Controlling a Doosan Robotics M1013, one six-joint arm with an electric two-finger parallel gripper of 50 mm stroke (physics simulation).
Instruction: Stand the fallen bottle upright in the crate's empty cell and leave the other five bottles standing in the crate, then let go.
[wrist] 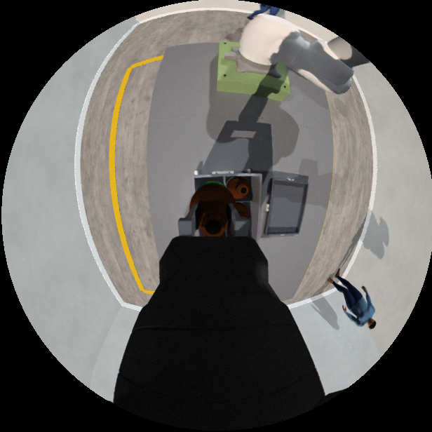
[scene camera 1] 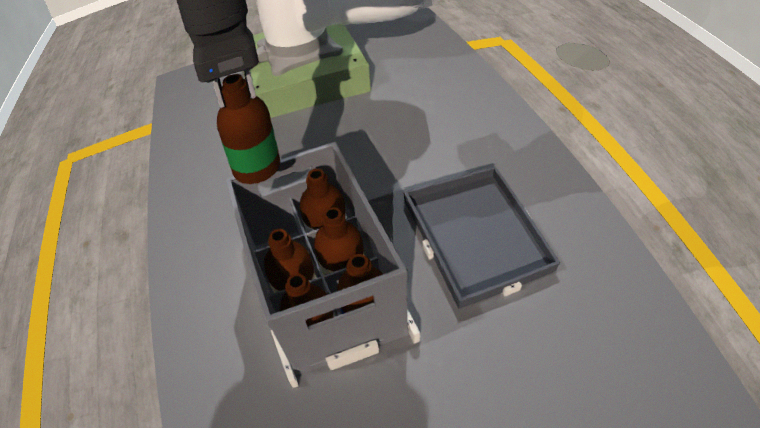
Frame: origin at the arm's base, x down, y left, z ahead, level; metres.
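Where they show: gripper, fingertip midpoint: (scene camera 1: 237,98); arm's base, origin of the base link: (scene camera 1: 298,48).
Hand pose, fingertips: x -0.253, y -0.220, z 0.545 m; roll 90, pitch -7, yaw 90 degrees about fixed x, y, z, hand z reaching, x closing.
Things, the pixels of their top centre, and the offset from my fingertips. "spot": a spot on its surface instead.
- brown bottle with a green label, middle of its top: (scene camera 1: 231,77) dx -0.036, dy -0.001, dz +0.004 m
- shallow grey tray, surface spot: (scene camera 1: 531,223) spot: dx +0.319, dy +0.409, dz +0.155 m
My gripper (scene camera 1: 235,93) (wrist: 212,211) is shut on the neck of a brown bottle with a green label (scene camera 1: 247,146) (wrist: 212,197). The bottle hangs nearly upright, tilted slightly in scene camera 1, its base near the far left corner of the grey crate (scene camera 1: 343,308) (wrist: 256,200). In the wrist view the bottle covers much of the crate. The crate's far left cell is empty. The other five bottles stand in the crate: far right (scene camera 1: 320,199) (wrist: 240,189), middle right (scene camera 1: 337,244), middle left (scene camera 1: 287,263), near right (scene camera 1: 358,271) and near left (scene camera 1: 298,292). Their lower parts are hidden.
A shallow grey tray (scene camera 1: 531,223) (wrist: 303,210) lies right of the crate. White blocks (scene camera 1: 352,354) sit at the crate's foot. The green arm base (scene camera 1: 319,95) (wrist: 250,85) stands behind. A person (wrist: 357,302) lies within the wrist view's lower right, beyond the mat.
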